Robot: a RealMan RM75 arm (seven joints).
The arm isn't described. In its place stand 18 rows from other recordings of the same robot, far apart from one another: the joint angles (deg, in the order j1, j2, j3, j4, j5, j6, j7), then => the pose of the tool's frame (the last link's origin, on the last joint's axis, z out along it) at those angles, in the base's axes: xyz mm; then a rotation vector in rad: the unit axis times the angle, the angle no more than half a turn.
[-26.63, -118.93, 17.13, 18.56, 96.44, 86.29, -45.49] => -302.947, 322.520, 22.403, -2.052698, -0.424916, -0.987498
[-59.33, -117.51, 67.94, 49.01, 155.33, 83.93, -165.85] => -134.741, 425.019, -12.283, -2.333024, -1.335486, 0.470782
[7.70, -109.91, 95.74, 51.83, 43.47, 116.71, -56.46] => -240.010, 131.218, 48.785, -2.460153, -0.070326, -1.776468
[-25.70, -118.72, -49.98, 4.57, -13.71, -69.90, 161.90] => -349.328, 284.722, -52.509, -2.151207, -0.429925, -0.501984
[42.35, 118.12, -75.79, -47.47, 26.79, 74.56, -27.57] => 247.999, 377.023, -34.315, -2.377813, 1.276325, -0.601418
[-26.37, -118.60, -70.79, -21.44, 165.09, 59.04, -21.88] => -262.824, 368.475, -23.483, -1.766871, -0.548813, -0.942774
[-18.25, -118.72, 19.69, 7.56, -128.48, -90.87, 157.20] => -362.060, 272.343, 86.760, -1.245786, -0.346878, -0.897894
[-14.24, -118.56, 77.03, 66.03, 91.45, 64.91, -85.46] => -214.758, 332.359, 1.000, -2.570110, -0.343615, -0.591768
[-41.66, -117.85, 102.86, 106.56, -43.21, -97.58, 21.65] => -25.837, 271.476, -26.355, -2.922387, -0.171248, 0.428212
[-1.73, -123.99, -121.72, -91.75, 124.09, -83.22, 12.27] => -276.130, 265.804, 72.931, -1.811621, -1.904417, -0.483115
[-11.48, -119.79, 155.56, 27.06, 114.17, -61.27, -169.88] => -320.568, 245.191, -93.908, -1.765299, -0.645346, -0.546895
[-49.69, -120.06, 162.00, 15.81, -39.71, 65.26, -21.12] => -128.669, 355.921, -122.203, -2.452620, -0.063622, -1.047693
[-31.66, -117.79, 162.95, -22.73, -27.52, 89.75, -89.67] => -331.152, 291.477, -5.966, -2.221661, -1.469407, -0.946393
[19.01, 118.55, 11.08, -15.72, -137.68, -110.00, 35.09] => 315.719, 214.059, 1.144, -2.278934, 0.312353, 1.122773
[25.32, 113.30, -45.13, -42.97, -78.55, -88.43, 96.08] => 239.536, 354.168, 101.232, -2.280196, 0.769973, 1.298091
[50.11, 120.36, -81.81, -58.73, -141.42, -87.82, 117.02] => 128.443, 367.740, -55.196, -3.044237, 0.155660, -0.596990
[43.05, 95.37, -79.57, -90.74, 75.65, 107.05, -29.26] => 73.203, 327.799, 113.272, -3.032099, 0.536856, -0.285673
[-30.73, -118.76, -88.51, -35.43, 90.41, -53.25, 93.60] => -239.749, 337.913, -104.019, -2.795545, -0.608795, -0.278480
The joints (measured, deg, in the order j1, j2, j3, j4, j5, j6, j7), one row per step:
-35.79 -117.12 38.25 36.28 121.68 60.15 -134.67
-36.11 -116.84 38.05 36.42 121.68 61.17 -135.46
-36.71 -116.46 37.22 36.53 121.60 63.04 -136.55
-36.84 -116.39 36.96 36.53 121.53 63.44 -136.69
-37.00 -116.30 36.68 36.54 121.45 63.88 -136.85
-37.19 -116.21 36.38 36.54 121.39 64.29 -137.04
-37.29 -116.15 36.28 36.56 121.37 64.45 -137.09
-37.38 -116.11 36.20 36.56 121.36 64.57 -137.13
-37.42 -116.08 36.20 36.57 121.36 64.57 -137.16
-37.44 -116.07 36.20 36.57 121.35 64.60 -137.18
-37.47 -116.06 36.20 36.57 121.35 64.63 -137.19
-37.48 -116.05 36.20 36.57 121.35 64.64 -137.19
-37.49 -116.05 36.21 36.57 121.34 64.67 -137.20
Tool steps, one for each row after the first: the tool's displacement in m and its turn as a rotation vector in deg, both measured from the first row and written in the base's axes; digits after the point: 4 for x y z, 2 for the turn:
0.0030 0.0011 0.0021 -0.41 -0.80 -0.13
0.0084 0.0027 0.0056 -0.97 -2.51 -0.38
0.0096 0.0031 0.0064 -1.02 -2.92 -0.47
0.0109 0.0036 0.0074 -1.07 -3.36 -0.58
0.0124 0.0043 0.0084 -1.11 -3.80 -0.68
0.0132 0.0048 0.0091 -1.10 -3.92 -0.78
0.0138 0.0051 0.0095 -1.12 -4.02 -0.86
0.0140 0.0054 0.0098 -1.09 -4.01 -0.89
0.0142 0.0055 0.0098 -1.11 -4.03 -0.90
0.0144 0.0056 0.0099 -1.13 -4.04 -0.94
0.0145 0.0057 0.0099 -1.13 -4.04 -0.95
0.0146 0.0057 0.0099 -1.16 -4.06 -0.97

